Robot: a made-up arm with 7 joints.
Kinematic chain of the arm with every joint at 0, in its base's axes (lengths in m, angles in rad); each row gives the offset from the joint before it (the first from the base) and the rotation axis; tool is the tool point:
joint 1: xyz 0 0 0.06 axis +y
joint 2: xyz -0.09 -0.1 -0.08 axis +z
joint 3: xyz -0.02 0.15 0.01 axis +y
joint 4: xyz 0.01 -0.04 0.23 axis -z
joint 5: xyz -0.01 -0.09 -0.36 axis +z
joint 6: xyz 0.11 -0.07 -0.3 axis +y
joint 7: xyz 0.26 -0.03 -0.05 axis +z
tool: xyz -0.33 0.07 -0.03
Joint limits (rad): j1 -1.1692..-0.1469 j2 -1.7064..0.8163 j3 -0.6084..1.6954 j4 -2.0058..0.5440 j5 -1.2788..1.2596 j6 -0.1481..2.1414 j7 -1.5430..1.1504
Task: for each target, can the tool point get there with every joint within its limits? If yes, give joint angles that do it. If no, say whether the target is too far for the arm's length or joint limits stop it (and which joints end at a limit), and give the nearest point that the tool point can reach.
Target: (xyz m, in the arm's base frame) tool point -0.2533 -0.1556 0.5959
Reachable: no: joint limits stop it (at a limit: joint 1, joint 3, joint 4, joint 6) | nearest point -0.4527 -0.3121 0.3645 | short by 0.343 m
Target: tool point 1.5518 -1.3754 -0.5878
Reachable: no: too far | nearest point 0.6664 -0.6119 -0.2182 | short by 1.226 m
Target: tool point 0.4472 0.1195 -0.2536
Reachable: yes | joints -0.4892 0.4095 -0.4087 0.2349 -0.5195 0.5824 -0.8460
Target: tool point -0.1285 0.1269 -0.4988
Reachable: yes | joints -0.3719 -0.6205 0.8960 -1.2025 -0.6031 0.2755 0.0194
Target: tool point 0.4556 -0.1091 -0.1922
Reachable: yes | joints -0.7856 0.1130 -0.2900 -0.0481 0.9615 0.2949 0.2837
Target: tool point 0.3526 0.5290 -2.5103
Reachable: no: too far | nearest point 0.1335 0.1215 -0.9128 | short by 1.663 m
